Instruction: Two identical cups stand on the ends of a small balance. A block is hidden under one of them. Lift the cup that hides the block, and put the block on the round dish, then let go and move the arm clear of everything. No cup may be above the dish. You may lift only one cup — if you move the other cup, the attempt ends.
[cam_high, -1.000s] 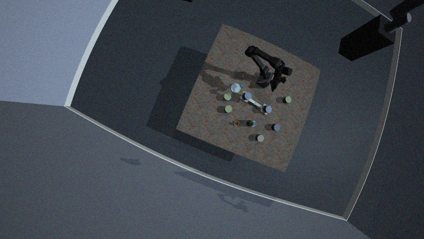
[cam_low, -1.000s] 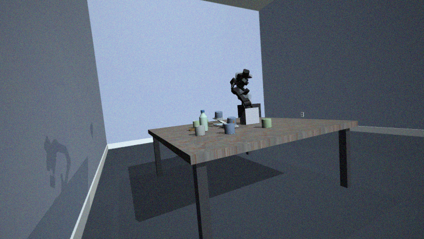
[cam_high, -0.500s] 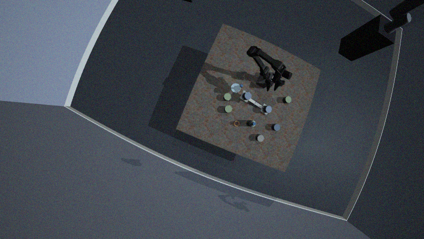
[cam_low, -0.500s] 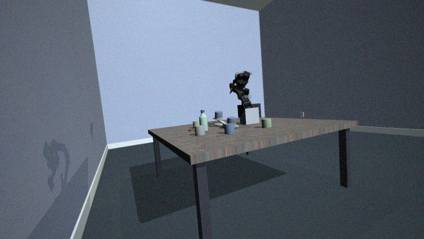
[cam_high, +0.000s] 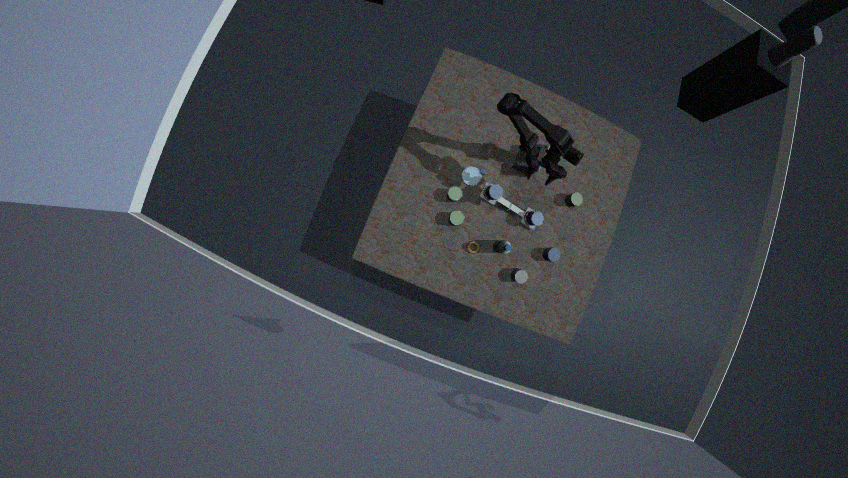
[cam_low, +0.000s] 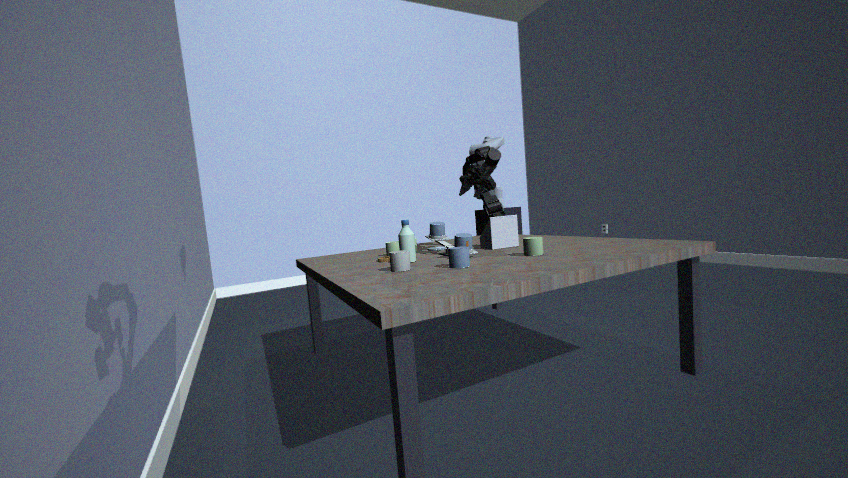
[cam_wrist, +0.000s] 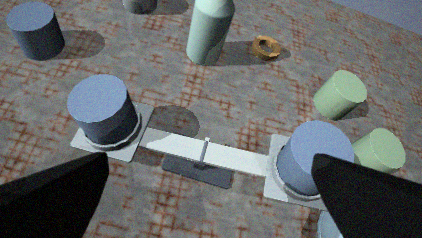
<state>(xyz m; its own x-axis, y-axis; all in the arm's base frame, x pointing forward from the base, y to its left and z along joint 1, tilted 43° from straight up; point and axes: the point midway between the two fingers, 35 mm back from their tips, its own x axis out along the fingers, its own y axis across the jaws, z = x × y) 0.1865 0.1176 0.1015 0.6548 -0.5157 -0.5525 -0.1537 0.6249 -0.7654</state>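
My gripper tip is now 21 cm above the grey block, 11 cm to the right of it and 11 cm short of it. From my gripper tip the other things lie so: grey balance bar: 21 cm below, 10 cm ahead, 2 cm to the right; bottle: 31 cm ahead, 14 cm below; balance: 22 cm below, 10 cm ahead, 2 cm to the right.
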